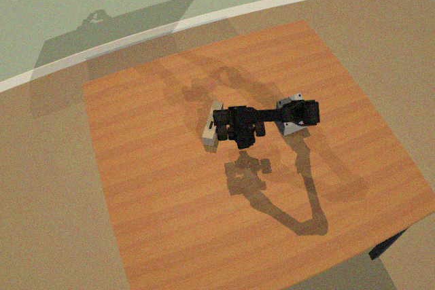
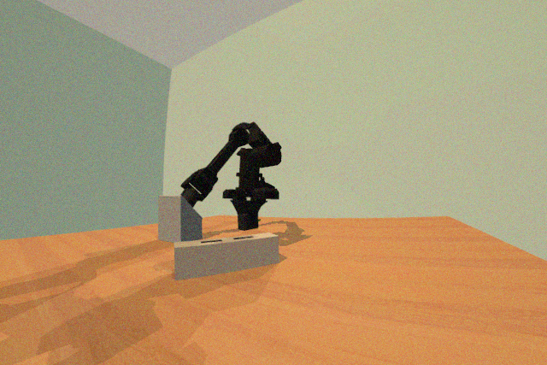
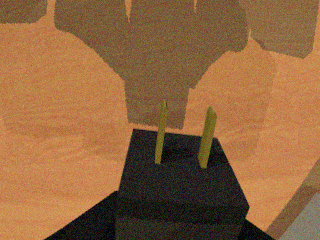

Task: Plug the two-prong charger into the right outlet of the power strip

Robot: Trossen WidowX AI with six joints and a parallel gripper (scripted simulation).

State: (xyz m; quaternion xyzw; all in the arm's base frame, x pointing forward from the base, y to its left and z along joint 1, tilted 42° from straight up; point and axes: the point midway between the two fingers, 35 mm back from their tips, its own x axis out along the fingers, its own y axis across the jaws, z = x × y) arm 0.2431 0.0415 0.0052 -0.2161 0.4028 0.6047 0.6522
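The black two-prong charger is 2 cm to the left of my gripper tip and 1 cm above it.
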